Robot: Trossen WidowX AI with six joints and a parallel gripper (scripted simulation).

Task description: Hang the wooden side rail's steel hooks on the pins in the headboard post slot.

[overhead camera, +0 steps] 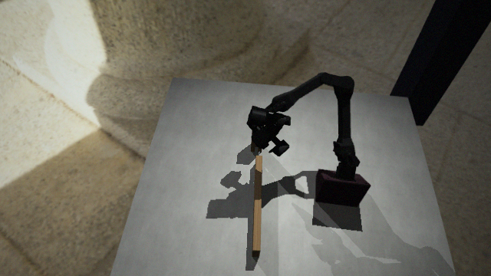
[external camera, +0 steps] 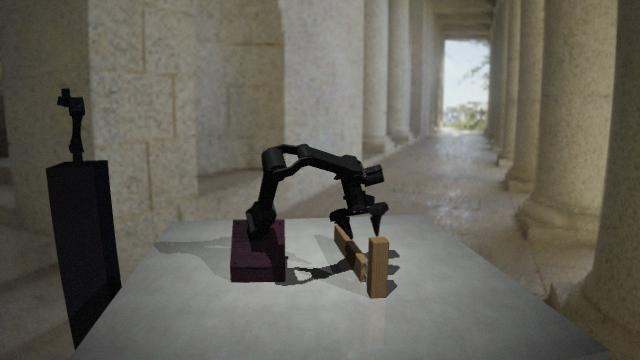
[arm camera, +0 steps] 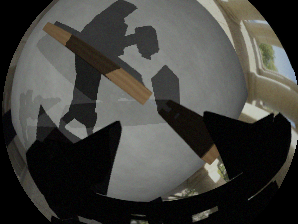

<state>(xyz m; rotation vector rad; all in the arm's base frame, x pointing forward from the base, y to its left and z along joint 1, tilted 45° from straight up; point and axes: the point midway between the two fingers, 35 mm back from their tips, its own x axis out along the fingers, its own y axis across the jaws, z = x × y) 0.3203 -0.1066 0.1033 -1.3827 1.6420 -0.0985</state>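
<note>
The wooden headboard post is 10 mm ahead of my gripper tip, 90 mm to the right of it and 70 mm below it.
</note>
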